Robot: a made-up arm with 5 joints.
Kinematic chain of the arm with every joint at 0, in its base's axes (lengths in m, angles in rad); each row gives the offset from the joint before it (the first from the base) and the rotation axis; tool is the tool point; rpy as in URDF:
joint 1: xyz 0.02 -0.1 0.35 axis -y
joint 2: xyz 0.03 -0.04 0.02 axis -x
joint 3: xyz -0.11 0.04 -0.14 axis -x
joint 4: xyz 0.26 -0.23 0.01 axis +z
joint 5: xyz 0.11 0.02 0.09 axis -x
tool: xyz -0.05 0 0.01 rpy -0.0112 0.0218 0.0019
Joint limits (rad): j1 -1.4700..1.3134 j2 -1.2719..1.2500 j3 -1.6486..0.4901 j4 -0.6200..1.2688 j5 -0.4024..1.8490
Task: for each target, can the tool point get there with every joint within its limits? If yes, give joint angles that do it. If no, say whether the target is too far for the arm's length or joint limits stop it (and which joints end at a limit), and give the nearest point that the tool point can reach.
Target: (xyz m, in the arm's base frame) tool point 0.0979 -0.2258 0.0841
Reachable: yes | joints -0.6755 -0.5575 -0.3560 0.3346 1.1753
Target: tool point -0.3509 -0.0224 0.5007
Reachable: no: joint limits stop it (at a limit: joint 1, joint 2, joint 4, joint 5) | nearest point -0.0950 -0.1340 0.6266 | short by 0.306 m
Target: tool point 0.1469 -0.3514 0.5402
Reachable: yes | joints 0.7266 0.8147 -0.4857 0.5469 -0.0681
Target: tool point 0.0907 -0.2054 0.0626
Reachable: yes | joints -0.5595 -0.4905 -0.6997 0.6777 0.2809
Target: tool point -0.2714 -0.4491 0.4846
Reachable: no: joint limits stop it (at a limit: joint 1, joint 2, joint 4, joint 5) | nearest point -0.0967 -0.3829 0.6270 | short by 0.235 m
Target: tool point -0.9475 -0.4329 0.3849
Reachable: no: too far | nearest point -0.3198 -0.2554 0.0762 | short by 0.722 m
